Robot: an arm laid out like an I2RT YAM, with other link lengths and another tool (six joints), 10 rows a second.
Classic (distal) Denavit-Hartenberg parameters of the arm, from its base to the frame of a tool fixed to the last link. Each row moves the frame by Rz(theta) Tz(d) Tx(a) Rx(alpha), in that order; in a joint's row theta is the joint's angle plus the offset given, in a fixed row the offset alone. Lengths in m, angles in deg.
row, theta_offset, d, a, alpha
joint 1, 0.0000, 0.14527, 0.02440, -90.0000
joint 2, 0.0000, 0.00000, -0.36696, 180.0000
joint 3, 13.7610, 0.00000, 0.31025, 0.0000
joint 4, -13.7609, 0.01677, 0.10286, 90.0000
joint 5, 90.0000, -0.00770, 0.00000, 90.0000
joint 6, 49.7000, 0.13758, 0.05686, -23.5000
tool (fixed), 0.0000, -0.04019, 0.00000, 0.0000
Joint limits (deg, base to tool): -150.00..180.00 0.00..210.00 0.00..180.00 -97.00..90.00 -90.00..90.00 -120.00..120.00
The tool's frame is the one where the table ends.
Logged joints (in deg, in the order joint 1, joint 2, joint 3, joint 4, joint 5, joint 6), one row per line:
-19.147, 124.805, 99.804, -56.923, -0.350, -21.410
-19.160, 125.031, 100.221, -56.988, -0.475, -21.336
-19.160, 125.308, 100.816, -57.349, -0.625, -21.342
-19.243, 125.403, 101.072, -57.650, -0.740, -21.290
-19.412, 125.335, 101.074, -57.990, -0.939, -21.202
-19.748, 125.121, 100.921, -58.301, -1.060, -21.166
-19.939, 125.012, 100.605, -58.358, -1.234, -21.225
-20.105, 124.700, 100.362, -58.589, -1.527, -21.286
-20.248, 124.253, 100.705, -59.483, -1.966, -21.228
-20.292, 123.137, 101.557, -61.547, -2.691, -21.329
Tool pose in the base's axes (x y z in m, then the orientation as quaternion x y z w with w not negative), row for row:
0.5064, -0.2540, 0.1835, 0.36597, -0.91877, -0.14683, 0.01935
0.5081, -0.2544, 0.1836, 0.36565, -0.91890, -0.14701, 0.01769
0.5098, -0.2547, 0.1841, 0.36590, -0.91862, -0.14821, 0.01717
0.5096, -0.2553, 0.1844, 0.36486, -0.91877, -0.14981, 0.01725
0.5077, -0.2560, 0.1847, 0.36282, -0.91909, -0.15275, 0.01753
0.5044, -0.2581, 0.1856, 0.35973, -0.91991, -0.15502, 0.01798
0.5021, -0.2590, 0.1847, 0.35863, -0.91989, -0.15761, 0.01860
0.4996, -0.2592, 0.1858, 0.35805, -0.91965, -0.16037, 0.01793
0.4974, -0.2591, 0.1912, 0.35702, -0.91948, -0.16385, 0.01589
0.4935, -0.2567, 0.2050, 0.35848, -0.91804, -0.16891, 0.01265
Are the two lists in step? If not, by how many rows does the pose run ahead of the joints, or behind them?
They are in step.
